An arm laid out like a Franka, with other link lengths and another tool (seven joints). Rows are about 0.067 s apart.
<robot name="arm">
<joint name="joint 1" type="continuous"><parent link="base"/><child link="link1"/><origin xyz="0.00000 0.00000 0.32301" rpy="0.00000 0.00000 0.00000"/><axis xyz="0 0 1"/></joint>
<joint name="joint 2" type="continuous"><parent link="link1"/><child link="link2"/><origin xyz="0.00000 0.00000 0.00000" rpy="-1.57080 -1.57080 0.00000"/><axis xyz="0 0 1"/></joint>
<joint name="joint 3" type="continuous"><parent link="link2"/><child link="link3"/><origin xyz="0.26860 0.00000 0.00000" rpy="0.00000 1.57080 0.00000"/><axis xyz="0 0 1"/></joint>
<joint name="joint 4" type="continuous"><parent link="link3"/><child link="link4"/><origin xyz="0.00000 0.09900 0.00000" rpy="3.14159 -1.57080 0.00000"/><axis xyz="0 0 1"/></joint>
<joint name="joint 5" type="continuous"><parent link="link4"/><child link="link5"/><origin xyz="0.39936 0.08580 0.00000" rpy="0.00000 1.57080 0.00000"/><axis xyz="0 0 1"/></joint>
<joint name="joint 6" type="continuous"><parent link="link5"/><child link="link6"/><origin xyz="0.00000 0.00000 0.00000" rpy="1.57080 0.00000 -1.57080"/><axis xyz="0 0 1"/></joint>
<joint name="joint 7" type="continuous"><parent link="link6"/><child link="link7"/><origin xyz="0.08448 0.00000 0.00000" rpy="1.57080 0.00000 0.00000"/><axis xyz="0 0 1"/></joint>
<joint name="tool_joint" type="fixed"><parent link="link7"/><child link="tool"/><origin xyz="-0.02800 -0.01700 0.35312" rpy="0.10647 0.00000 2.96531"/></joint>
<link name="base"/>
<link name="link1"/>
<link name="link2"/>
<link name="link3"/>
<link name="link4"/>
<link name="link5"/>
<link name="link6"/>
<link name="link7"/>
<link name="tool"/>
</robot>
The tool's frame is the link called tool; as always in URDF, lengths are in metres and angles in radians. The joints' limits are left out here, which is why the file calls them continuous.
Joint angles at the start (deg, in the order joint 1, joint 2, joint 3, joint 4, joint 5, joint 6, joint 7): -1.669, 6.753, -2.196, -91.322, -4.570, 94.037, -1.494
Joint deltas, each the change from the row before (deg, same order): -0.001, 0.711, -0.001, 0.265, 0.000, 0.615, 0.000; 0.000, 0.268, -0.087, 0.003, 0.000, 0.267, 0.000; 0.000, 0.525, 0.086, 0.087, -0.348, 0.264, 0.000; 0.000, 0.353, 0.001, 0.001, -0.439, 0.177, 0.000; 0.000, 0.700, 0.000, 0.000, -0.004, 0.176, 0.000; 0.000, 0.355, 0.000, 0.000, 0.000, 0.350, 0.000; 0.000, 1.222, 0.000, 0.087, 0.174, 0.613, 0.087; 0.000, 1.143, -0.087, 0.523, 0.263, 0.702, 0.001; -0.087, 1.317, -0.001, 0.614, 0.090, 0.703, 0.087; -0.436, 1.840, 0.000, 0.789, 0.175, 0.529, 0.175
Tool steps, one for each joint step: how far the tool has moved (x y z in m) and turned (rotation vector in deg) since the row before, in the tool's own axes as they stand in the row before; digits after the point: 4 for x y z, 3 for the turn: -0.0047, -0.0001, 0.0044, 0.058, -0.165, -0.017; -0.0013, -0.0007, 0.0026, 0.013, 0.014, 0.064; -0.0015, -0.0007, 0.0045, 0.317, 0.216, -0.178; -0.0003, -0.0021, 0.0037, 0.404, 0.250, -0.101; -0.0006, 0.0013, 0.0068, -0.081, 0.505, -0.122; -0.0019, 0.0003, 0.0032, 0.009, 0.002, -0.034; -0.0035, 0.0027, 0.0109, -0.238, 0.475, -0.053; -0.0062, 0.0008, 0.0068, -0.194, -0.112, 0.072; -0.0062, 0.0000, 0.0081, -0.053, 0.007, 0.120; -0.0046, -0.0019, 0.0131, -0.261, 0.569, 0.477
